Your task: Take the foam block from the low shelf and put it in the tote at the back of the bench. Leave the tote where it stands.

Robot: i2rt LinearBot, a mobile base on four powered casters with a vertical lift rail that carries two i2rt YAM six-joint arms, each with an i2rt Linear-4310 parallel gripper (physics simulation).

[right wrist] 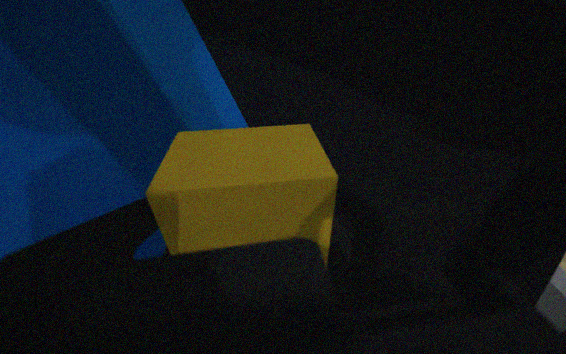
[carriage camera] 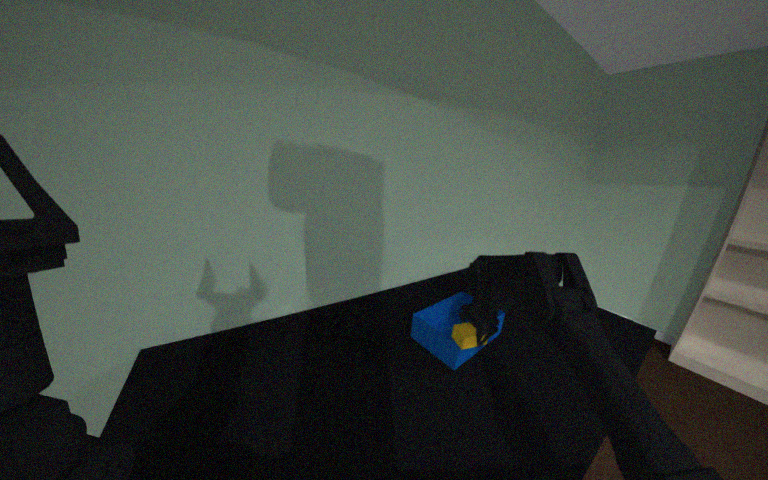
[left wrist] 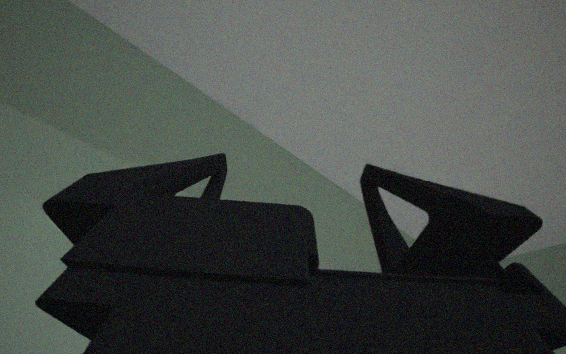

Labels:
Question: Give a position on a blue tote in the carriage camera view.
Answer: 432, 327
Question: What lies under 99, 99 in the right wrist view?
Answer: A blue tote.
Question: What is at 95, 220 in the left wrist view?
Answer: My left gripper.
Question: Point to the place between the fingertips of my right gripper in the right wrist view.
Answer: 250, 180

